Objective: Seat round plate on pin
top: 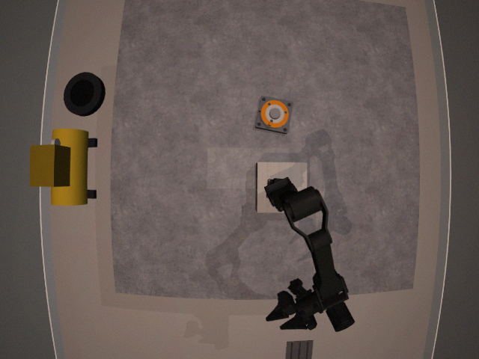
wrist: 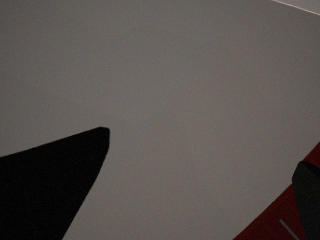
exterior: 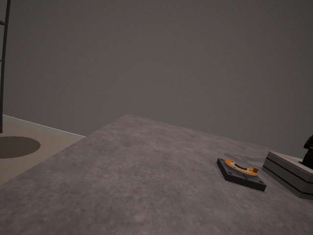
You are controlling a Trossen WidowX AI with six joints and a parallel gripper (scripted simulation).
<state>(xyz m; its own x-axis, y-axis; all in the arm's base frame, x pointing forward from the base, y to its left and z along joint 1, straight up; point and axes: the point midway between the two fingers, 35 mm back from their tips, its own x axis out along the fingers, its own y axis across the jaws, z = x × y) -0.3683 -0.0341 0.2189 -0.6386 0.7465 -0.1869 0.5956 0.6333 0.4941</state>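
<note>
My gripper tip is now 650 mm short of the round plate, 260 mm above it and 40 mm to the right of it.
</note>
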